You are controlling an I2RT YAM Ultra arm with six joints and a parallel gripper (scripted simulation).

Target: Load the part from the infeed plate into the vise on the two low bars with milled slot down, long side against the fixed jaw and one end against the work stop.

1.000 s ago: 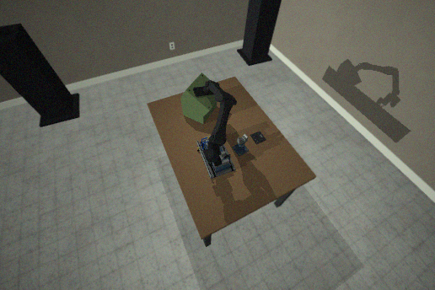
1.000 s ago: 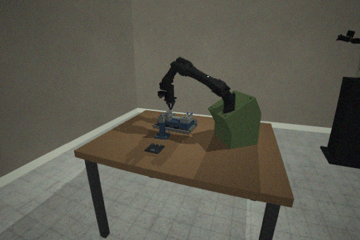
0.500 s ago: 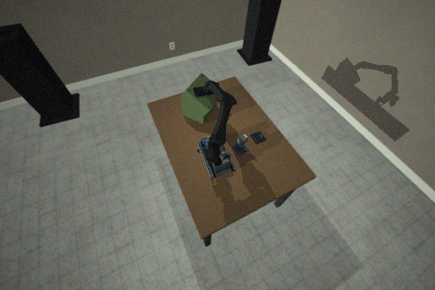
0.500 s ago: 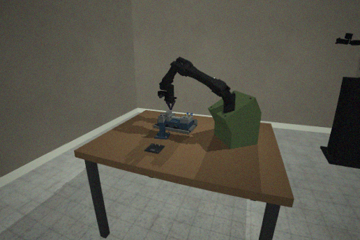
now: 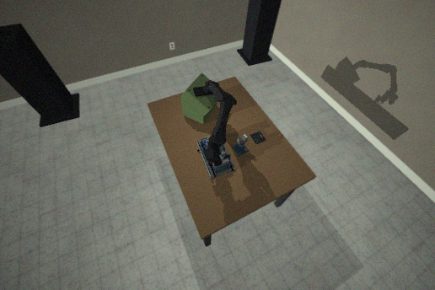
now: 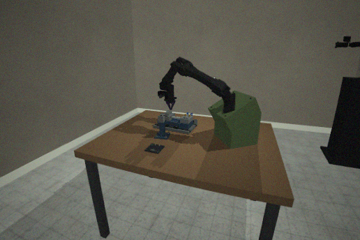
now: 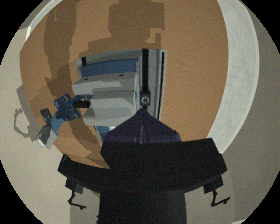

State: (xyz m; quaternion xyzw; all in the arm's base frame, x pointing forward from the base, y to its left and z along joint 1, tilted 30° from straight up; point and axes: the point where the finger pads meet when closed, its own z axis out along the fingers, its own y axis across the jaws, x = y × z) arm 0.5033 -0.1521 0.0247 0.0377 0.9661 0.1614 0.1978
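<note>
The part is 4 cm to the left of my hand and 3 cm below it. From my hand the other things lie so: vise: 8 cm below, 7 cm behind, 6 cm to the left; then infeed plate: 43 cm to the left, 12 cm below, 11 cm behind.
</note>
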